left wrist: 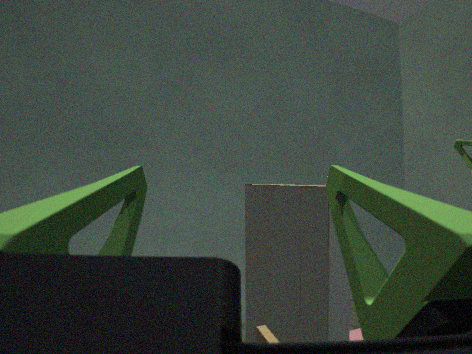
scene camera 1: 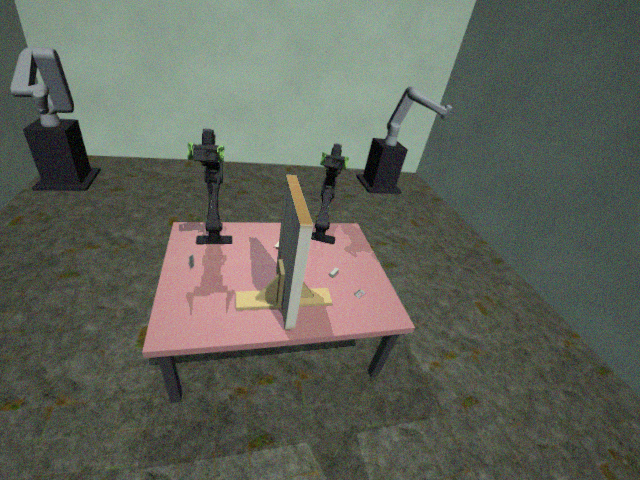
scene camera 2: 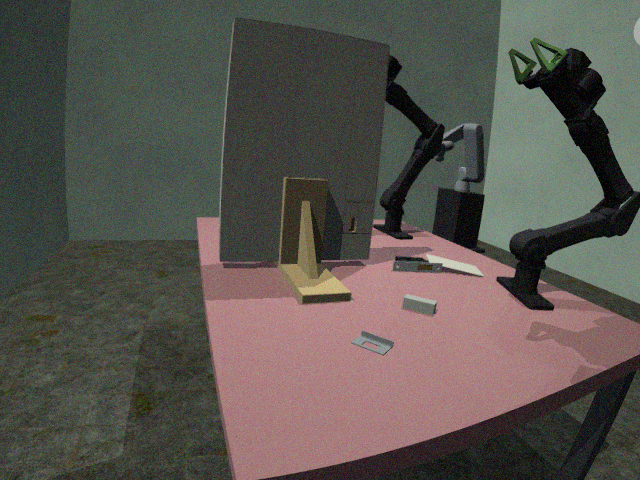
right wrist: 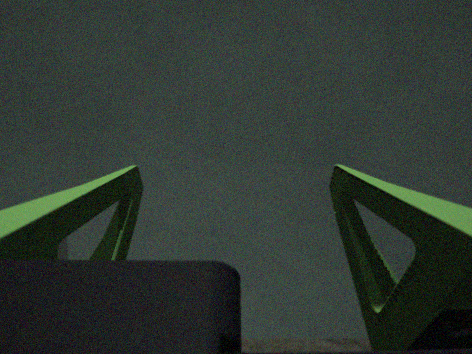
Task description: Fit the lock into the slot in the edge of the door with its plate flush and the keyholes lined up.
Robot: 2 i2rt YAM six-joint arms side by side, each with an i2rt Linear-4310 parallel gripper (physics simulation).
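Frame: origin at the left arm's base, x ahead, y left, z up, level; centimetres.
Seen in the pictures: left gripper, fingertip midpoint: [left wrist: 236, 176] [scene camera 1: 335, 157] [scene camera 2: 520, 44]; right gripper, fingertip midpoint: [left wrist: 468, 143] [scene camera 1: 204, 149] [right wrist: 236, 176]; left arm's base at its link origin: [scene camera 1: 319, 237] [scene camera 2: 522, 293]; right arm's base at its link origin: [scene camera 1: 214, 240] [scene camera 2: 391, 232].
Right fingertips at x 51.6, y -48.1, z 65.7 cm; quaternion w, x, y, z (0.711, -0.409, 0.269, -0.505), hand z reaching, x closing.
Note:
Offsets run from my right fingertips to a thing's top centre. Level surfaces: height alone.
The door {dy +39.7, dx +5.7, dz -8.7 cm} [scene camera 1: 298, 273] [scene camera 2: 305, 113] [left wrist: 287, 240] stands upright in a wooden stand, with a keyhole [scene camera 2: 353, 224] low near its right edge in scene camera 2. The slot cannot be made out. The lock {dy +32.7, dx -25.4, dz -63.1 cm} [scene camera 2: 405, 266], a long metal plate on a dark body, lies on the table beside a white sheet; the door seems to hide it in scene camera 1. My left gripper [scene camera 1: 334, 161] [scene camera 2: 522, 45] [left wrist: 236, 176] is open and empty, high above the table's back. My right gripper [scene camera 1: 206, 150] [right wrist: 236, 176] is open and empty, also raised high.
The wooden stand [scene camera 1: 250, 299] [scene camera 2: 325, 297] spreads on both sides of the door. A pale block {dy +61.1, dx -20.8, dz -63.5 cm} [scene camera 1: 334, 272] [scene camera 2: 419, 304] and a slotted bracket {dy +76.5, dx -9.9, dz -64.7 cm} [scene camera 1: 359, 293] [scene camera 2: 382, 349] lie on the pink table {dz -65.7 cm} [scene camera 1: 206, 330] [scene camera 2: 310, 413]. A small dark piece {dy -11.4, dx -1.6, dz -58.1 cm} [scene camera 1: 191, 261] lies at picture left. The white sheet {dy +30.8, dx -38.0, dz -63.5 cm} [scene camera 2: 457, 265] is tilted.

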